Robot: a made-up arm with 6 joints. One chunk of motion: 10 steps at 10 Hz.
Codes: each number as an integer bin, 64 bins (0 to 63) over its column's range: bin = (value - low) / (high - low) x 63, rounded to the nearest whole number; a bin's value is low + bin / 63 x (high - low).
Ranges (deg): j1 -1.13..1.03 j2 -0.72..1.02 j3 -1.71..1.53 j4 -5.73..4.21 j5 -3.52..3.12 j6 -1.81..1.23
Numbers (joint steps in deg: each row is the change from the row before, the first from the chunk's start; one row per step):
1: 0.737 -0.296 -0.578 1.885 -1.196 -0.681
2: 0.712 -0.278 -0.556 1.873 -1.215 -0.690
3: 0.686 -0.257 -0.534 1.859 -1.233 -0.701
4: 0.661 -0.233 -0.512 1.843 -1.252 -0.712
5: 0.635 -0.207 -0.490 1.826 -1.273 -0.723
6: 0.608 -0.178 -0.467 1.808 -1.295 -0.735
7: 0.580 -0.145 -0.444 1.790 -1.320 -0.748
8: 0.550 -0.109 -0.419 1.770 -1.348 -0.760
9: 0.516 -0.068 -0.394 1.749 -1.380 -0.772
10: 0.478 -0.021 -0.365 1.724 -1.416 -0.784
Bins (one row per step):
1: 54 15 22 48 22 23
2: 54 16 22 48 22 23
3: 53 17 23 48 22 23
4: 52 18 23 48 22 23
5: 51 19 24 48 21 23
6: 51 20 24 48 21 22
7: 50 21 25 48 21 22
8: 49 22 25 48 21 22
9: 48 24 26 47 20 22
10: 47 25 26 47 20 21

